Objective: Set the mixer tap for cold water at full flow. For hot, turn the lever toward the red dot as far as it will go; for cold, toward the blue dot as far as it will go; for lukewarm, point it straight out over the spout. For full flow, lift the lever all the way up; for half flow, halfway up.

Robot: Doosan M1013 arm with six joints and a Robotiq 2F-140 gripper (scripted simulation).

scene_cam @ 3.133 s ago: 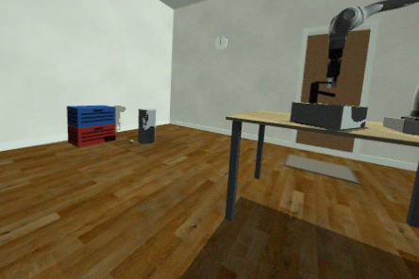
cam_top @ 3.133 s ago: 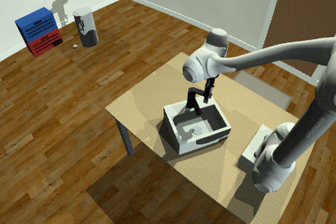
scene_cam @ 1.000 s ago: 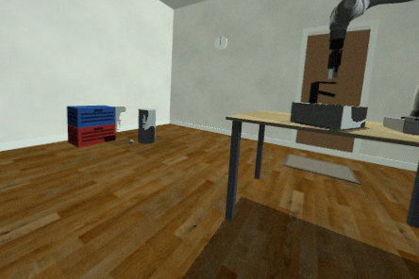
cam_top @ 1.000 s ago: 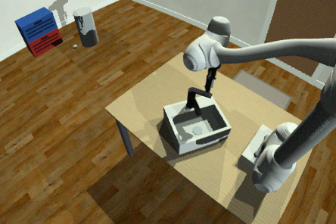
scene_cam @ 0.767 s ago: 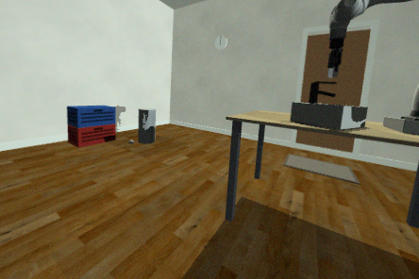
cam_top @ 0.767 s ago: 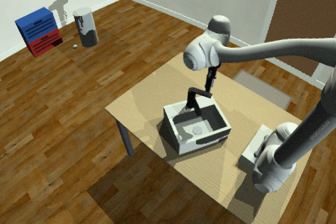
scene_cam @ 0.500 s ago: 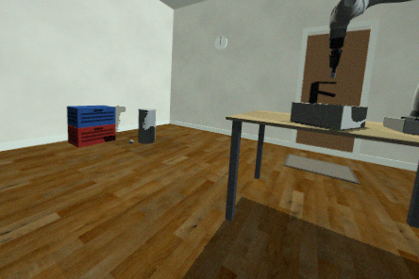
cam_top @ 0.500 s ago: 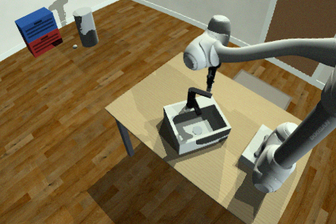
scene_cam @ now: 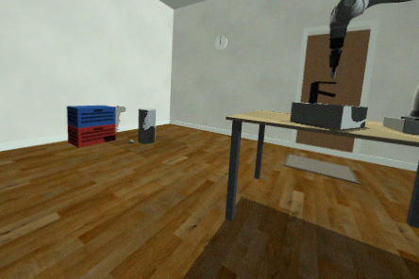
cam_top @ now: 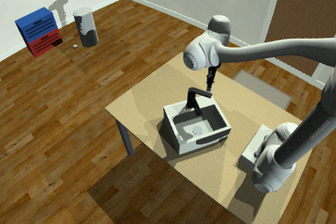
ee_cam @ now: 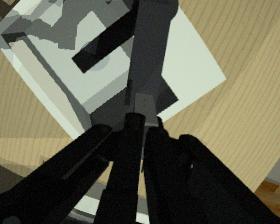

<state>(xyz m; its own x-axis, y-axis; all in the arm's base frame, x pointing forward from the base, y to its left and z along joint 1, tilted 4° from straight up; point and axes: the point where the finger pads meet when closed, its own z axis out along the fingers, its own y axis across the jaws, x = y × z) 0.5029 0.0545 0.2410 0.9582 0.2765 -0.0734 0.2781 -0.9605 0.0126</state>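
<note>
Right now my hand is 7 cm above the lever, 4 cm short of it and 1 cm to the right of it. Round my hand: white sink basin 30 cm below, 8 cm to the left, 1 cm behind.
</note>
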